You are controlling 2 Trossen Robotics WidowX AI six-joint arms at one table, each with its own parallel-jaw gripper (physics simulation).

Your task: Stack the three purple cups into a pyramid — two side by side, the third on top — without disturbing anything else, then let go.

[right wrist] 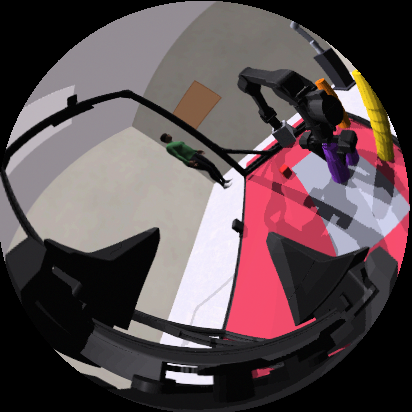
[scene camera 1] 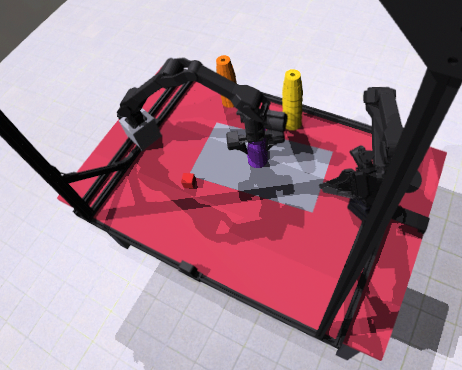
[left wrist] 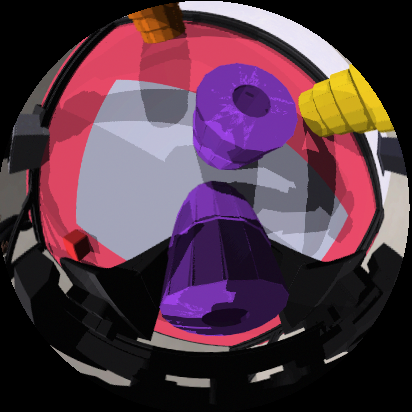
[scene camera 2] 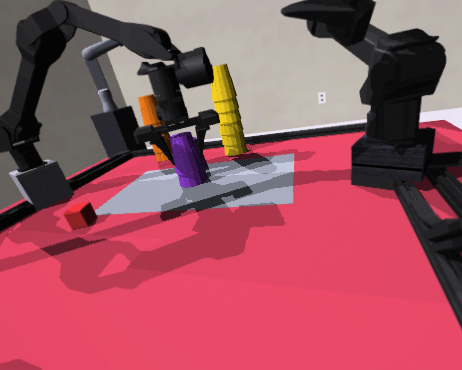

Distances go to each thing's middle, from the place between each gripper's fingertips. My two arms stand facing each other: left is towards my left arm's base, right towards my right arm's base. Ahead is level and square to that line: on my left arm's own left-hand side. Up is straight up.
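Grey mat (scene camera 2: 269,180): 1 cm behind my left hand, 1 cm to the right of it, 5 cm below it. My right gripper: 26 cm to the right of the mat, 19 cm short of it, 30 cm above it.
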